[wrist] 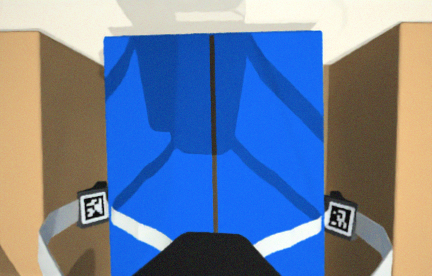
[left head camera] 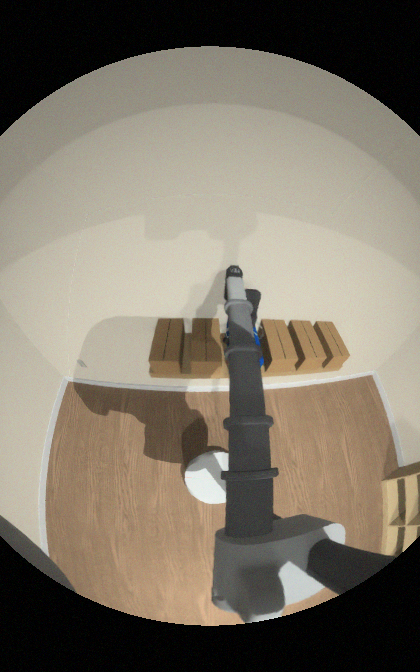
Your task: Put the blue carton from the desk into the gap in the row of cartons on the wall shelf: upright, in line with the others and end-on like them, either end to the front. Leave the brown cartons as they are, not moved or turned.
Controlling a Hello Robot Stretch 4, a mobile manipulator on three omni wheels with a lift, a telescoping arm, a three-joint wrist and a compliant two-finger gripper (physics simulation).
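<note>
The blue carton (left head camera: 258, 347) (wrist: 190, 200) is upright between two brown cartons. In the wrist view, a brown carton (wrist: 20, 125) stands on its left and another (wrist: 415, 150) on its right, with space on both sides. Its long edges look nearly parallel to theirs. My gripper (wrist: 217, 212) is shut on the blue carton, one fingertip against each side. In the head view the arm hides most of the carton and the fingers. The row of brown cartons (left head camera: 167, 340) (left head camera: 278, 345) is on the wall shelf (left head camera: 186, 374). The blue carton's underside is hidden, so contact with the shelf cannot be told.
My telescoping arm (left head camera: 248, 445) reaches over the row toward the wall (left head camera: 125, 280). A white round object (left head camera: 204, 480) is on the wooden floor (left head camera: 115, 525), partly behind the arm. A pale wooden unit with compartments (left head camera: 386, 505) stands at the right edge.
</note>
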